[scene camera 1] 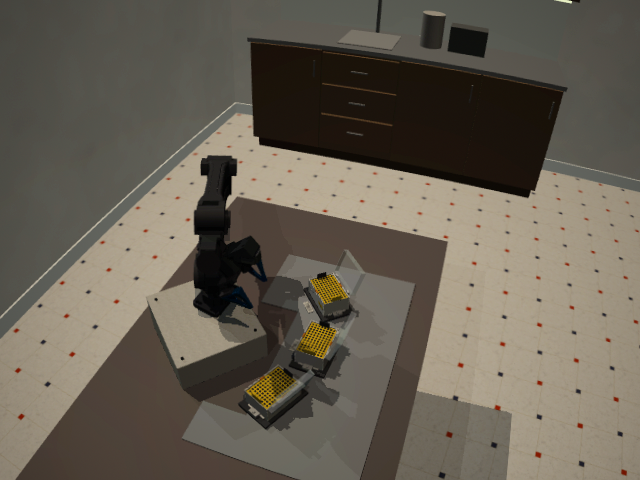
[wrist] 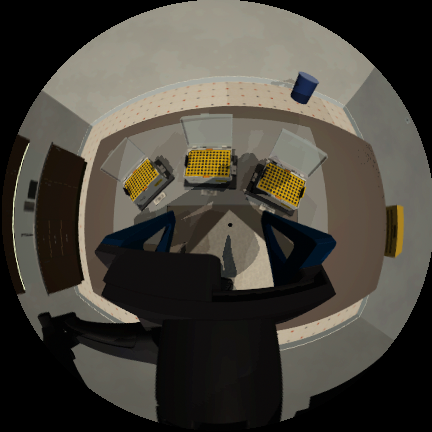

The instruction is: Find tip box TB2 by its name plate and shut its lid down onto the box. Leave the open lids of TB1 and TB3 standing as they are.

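Frame: origin at the arm's base, x right, y down, z ahead, level; metres.
Where they show: gripper, fingertip midpoint: (scene camera 1: 258,294) (wrist: 217,215); arm's base, origin of the base link: (scene camera 1: 216,297).
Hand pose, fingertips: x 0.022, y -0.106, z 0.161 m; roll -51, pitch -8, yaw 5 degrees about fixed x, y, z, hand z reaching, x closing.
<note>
Things, the pixels of their top centre, and the offset from my fingertips. "spot": a spot on its surface instead. Level surfaces: height alone.
- far box, middle of its top: (scene camera 1: 329,284) (wrist: 135,177) dx -0.266, dy +0.149, dz +0.083 m
- middle box, middle of its top: (wrist: 206,158) (scene camera 1: 317,335) dx -0.063, dy +0.149, dz +0.142 m
- far lid, surface spot: (scene camera 1: 352,264) (wrist: 114,157) spot: dx -0.333, dy +0.100, dz +0.129 m
- middle lid, surface spot: (wrist: 207,130) spot: dx -0.068, dy +0.125, dz +0.213 m
- grey mat, its level: dy +0.224 m
- brown surface, its level: dy +0.227 m
Three tip boxes with yellow racks stand in an arc: the far box (scene camera 1: 328,289) (wrist: 141,180), the middle box (scene camera 1: 317,339) (wrist: 208,164) and the near box (scene camera 1: 271,387) (wrist: 281,182). Each clear lid stands open on the side away from the arm: the far lid (scene camera 1: 352,264) (wrist: 120,157), the middle lid (wrist: 207,130) and the near lid (wrist: 301,150). Small white name plates (wrist: 159,199) (wrist: 209,192) (wrist: 267,207) lie before the boxes; their writing is too small to read. My gripper (scene camera 1: 258,293) (wrist: 217,215) is open and empty, on the arm's side of the boxes, apart from them.
The boxes stand on a grey mat (scene camera 1: 390,310) on a brown surface (scene camera 1: 413,248). The arm stands on a pale block (scene camera 1: 206,335). A dark cabinet (scene camera 1: 356,103) is at the back. A blue bin (wrist: 304,88) and a yellow object (wrist: 394,231) show in the wrist view.
</note>
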